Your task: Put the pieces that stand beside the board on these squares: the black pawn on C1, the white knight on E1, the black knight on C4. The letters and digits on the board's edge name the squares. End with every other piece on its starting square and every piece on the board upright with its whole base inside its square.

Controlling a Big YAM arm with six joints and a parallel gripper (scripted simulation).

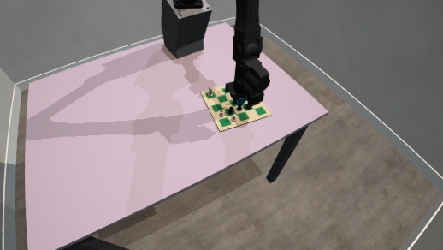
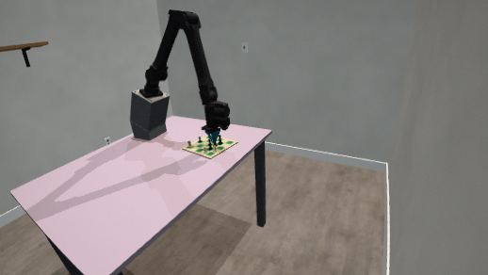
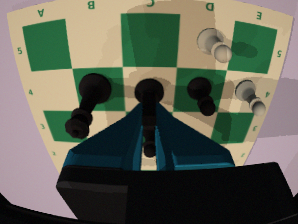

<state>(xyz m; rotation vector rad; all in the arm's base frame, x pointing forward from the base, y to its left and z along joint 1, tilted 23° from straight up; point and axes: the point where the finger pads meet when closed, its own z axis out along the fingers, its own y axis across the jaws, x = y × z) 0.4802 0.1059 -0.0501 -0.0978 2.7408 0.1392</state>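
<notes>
Right now my hand is 10 mm above the black knight. Round my hand: white knight (110 mm behind, 90 mm to the right, 10 mm below); then chessboard (30 mm behind, 30 mm below).
</notes>
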